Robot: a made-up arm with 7 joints.
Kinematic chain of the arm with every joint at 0, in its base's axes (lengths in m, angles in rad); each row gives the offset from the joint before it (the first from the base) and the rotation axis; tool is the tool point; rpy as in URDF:
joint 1: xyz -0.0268 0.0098 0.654 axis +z
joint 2: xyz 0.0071 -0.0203 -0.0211 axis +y
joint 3: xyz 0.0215 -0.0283 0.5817 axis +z
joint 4: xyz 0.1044 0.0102 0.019 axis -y
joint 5: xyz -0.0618 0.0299 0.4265 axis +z
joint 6: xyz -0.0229 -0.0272 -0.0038 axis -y
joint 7: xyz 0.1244 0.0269 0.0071 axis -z
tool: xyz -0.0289 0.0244 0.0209 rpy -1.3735 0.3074 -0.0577
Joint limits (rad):
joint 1: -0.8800..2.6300
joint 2: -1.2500..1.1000
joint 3: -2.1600..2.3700
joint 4: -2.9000..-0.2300
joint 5: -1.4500..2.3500
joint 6: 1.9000..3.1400
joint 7: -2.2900..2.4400
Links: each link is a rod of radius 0.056 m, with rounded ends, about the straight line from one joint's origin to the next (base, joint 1, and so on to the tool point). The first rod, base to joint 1, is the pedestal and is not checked.
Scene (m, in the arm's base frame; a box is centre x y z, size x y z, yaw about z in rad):
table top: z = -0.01
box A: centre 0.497 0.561 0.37 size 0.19 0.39 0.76 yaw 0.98
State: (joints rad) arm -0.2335 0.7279 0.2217 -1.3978 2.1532 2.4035 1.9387
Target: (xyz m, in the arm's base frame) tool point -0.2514 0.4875 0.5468
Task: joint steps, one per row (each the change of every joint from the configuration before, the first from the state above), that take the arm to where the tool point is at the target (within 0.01 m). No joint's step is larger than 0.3 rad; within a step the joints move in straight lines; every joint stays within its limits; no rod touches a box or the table.
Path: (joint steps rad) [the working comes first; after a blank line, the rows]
Joints at the target: 1.1880 0.9551 1.1835 -2.2668 2.3500 2.1998 2.0452
Straight joint move there: touches box A.

1: 0.2823 -0.2013 0.2646 0.0480 -0.1658 -0.1678 0.1671
2: 0.2824 -0.2013 0.2647 0.0480 -0.1658 -0.1679 0.1671
3: 0.2823 -0.2014 0.2646 0.0479 -0.1659 -0.1678 0.1671
4: 0.1436 0.2078 0.0420 -0.2532 0.1736 0.0750 -0.0987
5: 0.1437 0.2078 0.0419 -0.2532 0.1736 0.0749 -0.0987
6: 0.1436 0.2078 0.0420 -0.2533 0.1735 0.0750 -0.0987
7: 0.1436 0.2078 0.0420 -0.2532 0.1736 0.0749 -0.0987

